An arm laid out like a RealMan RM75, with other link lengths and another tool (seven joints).
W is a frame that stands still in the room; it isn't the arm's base.
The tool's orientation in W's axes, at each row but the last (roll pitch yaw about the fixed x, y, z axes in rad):
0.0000 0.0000 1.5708
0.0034 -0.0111 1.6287
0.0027 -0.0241 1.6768
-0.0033 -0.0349 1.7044
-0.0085 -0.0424 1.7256
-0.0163 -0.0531 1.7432
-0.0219 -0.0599 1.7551
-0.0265 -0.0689 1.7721
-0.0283 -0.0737 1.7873
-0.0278 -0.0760 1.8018
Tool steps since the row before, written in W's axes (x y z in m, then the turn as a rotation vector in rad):
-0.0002 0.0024 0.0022 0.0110 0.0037 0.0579
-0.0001 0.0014 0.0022 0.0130 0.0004 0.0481
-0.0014 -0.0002 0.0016 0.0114 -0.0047 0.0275
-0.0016 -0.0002 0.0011 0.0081 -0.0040 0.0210
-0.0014 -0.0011 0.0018 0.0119 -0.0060 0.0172
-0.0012 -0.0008 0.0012 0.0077 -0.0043 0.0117
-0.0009 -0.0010 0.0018 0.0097 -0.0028 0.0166
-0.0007 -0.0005 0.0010 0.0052 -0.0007 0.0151
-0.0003 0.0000 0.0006 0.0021 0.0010 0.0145
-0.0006 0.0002 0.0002 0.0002 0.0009 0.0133
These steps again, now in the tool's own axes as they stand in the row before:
0.0024 0.0002 0.0022 0.0037 -0.0110 0.0579
0.0014 0.0000 0.0022 0.0002 -0.0128 0.0481
0.0000 0.0014 0.0016 -0.0052 -0.0108 0.0277
0.0001 0.0016 0.0011 -0.0043 -0.0076 0.0211
-0.0008 0.0015 0.0018 -0.0070 -0.0110 0.0174
-0.0005 0.0013 0.0013 -0.0049 -0.0070 0.0119
-0.0007 0.0010 0.0019 -0.0035 -0.0094 0.0166
-0.0003 0.0008 0.0010 -0.0007 -0.0054 0.0150
0.0001 0.0003 0.0006 0.0016 -0.0027 0.0144
0.0003 0.0005 0.0002 0.0018 -0.0008 0.0132

